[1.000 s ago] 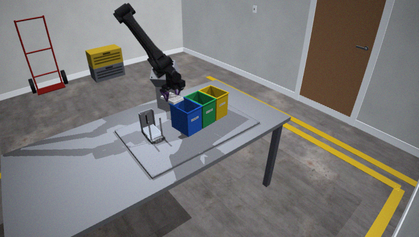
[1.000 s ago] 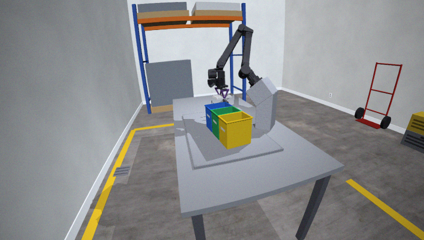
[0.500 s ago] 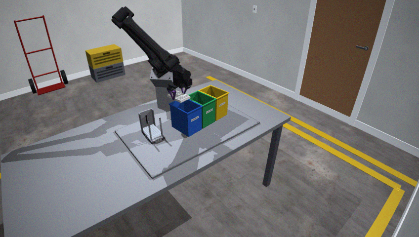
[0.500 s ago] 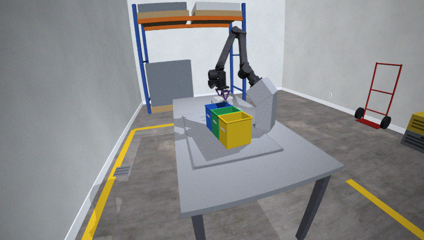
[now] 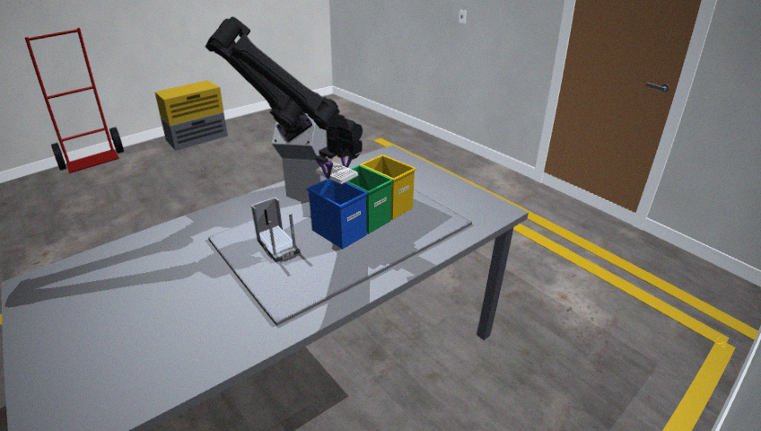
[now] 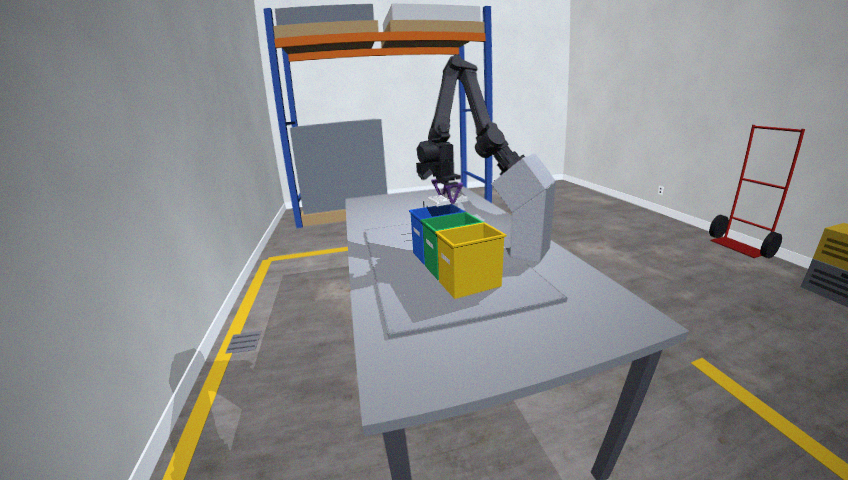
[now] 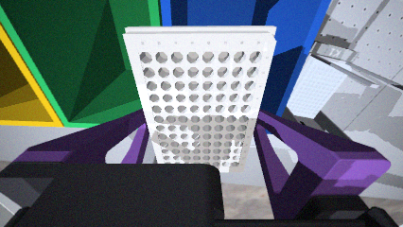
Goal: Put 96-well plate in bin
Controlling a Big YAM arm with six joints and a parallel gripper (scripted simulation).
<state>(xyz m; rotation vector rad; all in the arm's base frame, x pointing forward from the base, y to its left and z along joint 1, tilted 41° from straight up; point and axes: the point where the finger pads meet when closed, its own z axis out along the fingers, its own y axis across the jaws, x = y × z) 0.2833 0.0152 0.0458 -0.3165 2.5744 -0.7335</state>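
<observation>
My gripper is now 2 cm short of the green bin, 10 cm to the right of it and 14 cm above it. Round my hand: 96-well plate (right at my hand); then yellow bin (2 cm ahead, 24 cm to the left, 14 cm below); then blue bin (3 cm ahead, 3 cm to the right, 14 cm below).
</observation>
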